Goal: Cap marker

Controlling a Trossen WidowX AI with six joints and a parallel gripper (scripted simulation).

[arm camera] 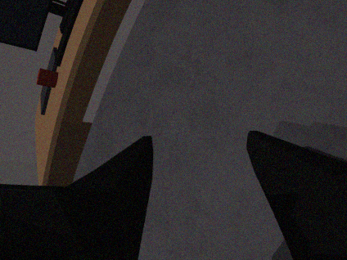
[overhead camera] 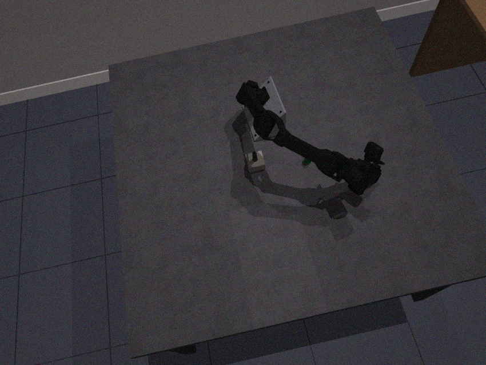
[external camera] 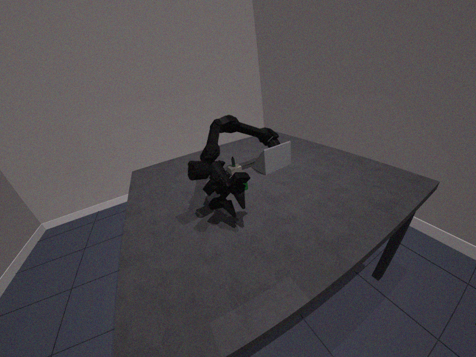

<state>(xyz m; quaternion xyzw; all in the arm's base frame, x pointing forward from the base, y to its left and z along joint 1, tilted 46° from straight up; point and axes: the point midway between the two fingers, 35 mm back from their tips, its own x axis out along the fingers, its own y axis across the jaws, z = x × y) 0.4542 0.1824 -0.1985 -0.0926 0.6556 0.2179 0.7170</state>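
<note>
My gripper tip is now 21 cm to the left of the green cap, 16 cm past it and 5 cm above it. The rest, counted from my gripper tip: dark marker (41 cm to the right, 22 cm behind, 1 cm below).
</note>
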